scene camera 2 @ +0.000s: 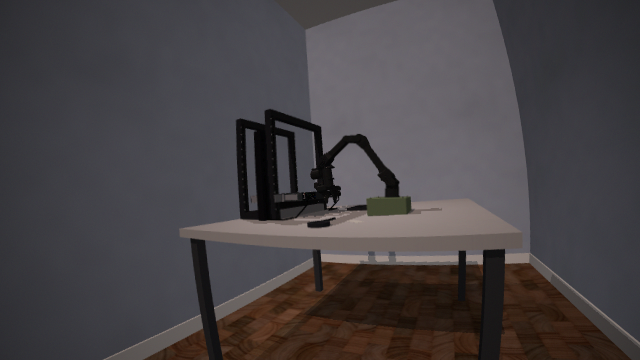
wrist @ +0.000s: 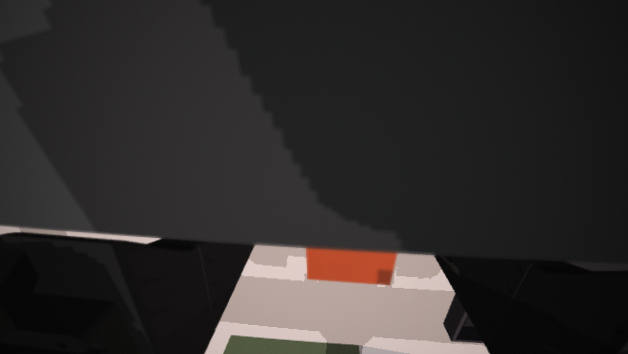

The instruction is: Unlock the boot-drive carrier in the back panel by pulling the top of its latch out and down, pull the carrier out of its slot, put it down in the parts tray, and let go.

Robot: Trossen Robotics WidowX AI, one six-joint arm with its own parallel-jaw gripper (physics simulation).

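Frame: origin at the arm's base, x ahead, y left, z up, level; metres.
Where they show: gripper, fingertip midpoint: (scene camera 2: pixel 331 203); arm's base, link origin: (scene camera 2: pixel 392 197).
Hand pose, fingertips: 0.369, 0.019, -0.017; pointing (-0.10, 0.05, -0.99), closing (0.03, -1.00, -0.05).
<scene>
Things, the pixels of their top centre, and the offset from my fingertips, as dx, dy, dz. "spot": a spot on its surface instead. Level surfaces: height alone.
- carrier's latch, top centre: (wrist: pixel 351 246) +0.041, +0.006, +0.069
- rack-mounted unit, surface spot: (scene camera 2: pixel 290 198) spot: +0.103, +0.236, +0.046
- dark open tray, surface spot: (wrist: pixel 451 320) spot: -0.165, -0.147, -0.052
- white table, surface height: dz -0.061
- small black object, top centre: (scene camera 2: pixel 318 222) -0.219, +0.447, -0.044
- dark flat object, top centre: (scene camera 2: pixel 364 205) -0.096, -0.244, -0.042
An orange tab, likely the carrier's latch (wrist: pixel 351 266), sticks out from under the edge of a dark chassis (wrist: pixel 175 150) in the wrist view. My gripper (scene camera 2: pixel 336 197) (wrist: pixel 345 254) is open, its dark fingers on either side of the orange tab with gaps to it; the chassis edge hides the fingertips. In the scene view the gripper points down at the near face of the rack-mounted unit (scene camera 2: pixel 290 198). The carrier's body and slot are hidden. A green box (scene camera 2: pixel 388 206) (wrist: pixel 280 345) and a dark open tray (wrist: pixel 451 320) stand on the table; I cannot tell which is the parts tray.
A black rack (scene camera 2: pixel 271 165) stands at the left end of the white table (scene camera 2: pixel 400 229). A small black object (scene camera 2: pixel 319 224) lies near the table's front edge. A dark flat object (scene camera 2: pixel 357 207) lies left of the green box. A cable hangs below the rack unit.
</scene>
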